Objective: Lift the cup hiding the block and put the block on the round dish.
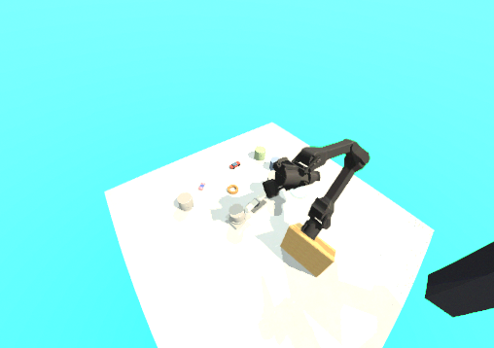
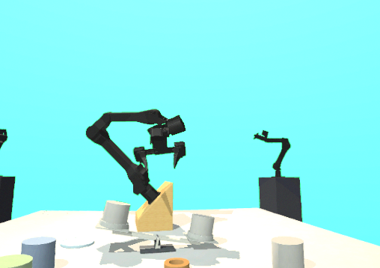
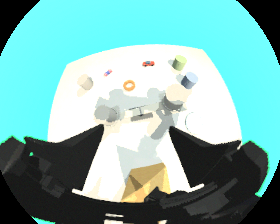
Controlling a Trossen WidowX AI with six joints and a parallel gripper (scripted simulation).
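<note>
My gripper tip is 190 mm above the pale blue block, 110 mm to the right of it and 90 mm short of it. The rest, counted from my gripper tip: orange ring: 240 mm ahead, 220 mm below; then grey cup: 160 mm to the right, 120 mm below, 70 mm ahead; then round light-blue dish: 260 mm to the right, 230 mm below, 30 mm behind.
</note>
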